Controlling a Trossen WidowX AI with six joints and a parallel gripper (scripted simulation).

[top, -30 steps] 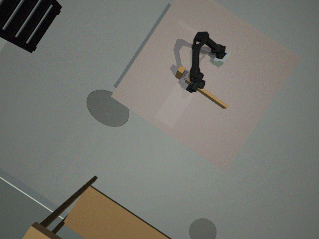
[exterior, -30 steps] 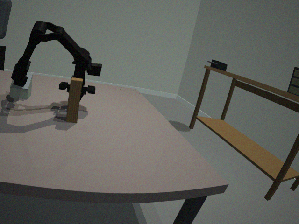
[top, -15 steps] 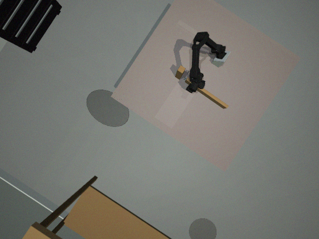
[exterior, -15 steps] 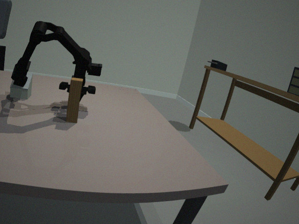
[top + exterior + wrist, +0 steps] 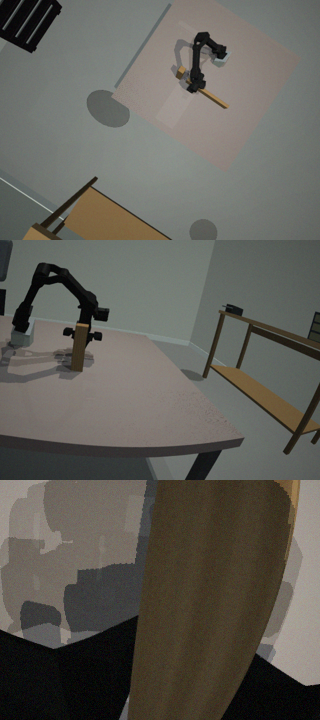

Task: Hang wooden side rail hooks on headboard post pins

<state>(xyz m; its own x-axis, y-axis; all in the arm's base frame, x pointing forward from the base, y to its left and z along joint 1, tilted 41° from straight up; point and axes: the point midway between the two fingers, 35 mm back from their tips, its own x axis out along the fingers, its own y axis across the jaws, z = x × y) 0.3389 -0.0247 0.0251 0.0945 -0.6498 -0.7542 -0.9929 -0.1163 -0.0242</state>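
Right now the wooden headboard post is 15 cm to the right of my gripper tip, 7 cm above it and 1 cm ahead of it.
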